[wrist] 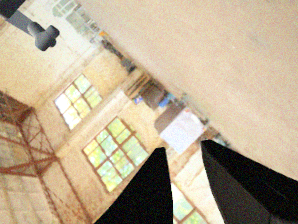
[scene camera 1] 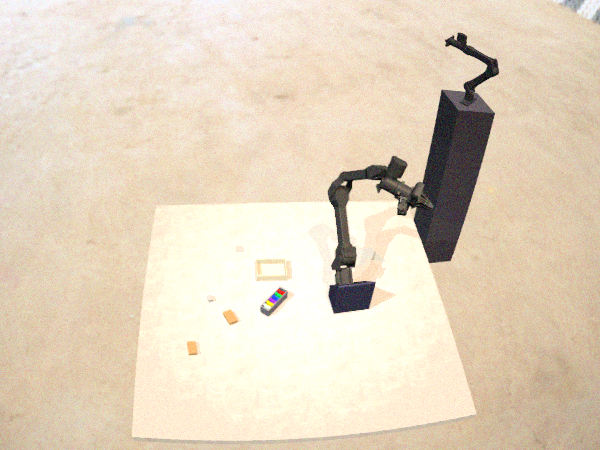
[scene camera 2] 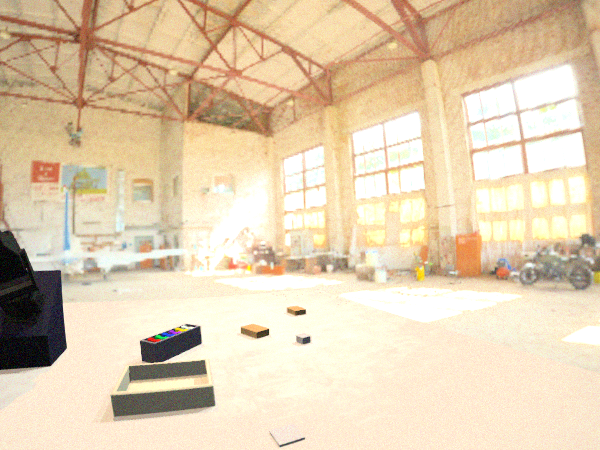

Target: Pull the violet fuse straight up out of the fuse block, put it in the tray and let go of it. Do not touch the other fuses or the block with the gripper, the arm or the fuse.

My gripper shows in the wrist view and in scene camera 1; in scene camera 2 it is out of frame. One and the same spot on my gripper: [wrist: 237, 182] is [scene camera 1: 422, 206].
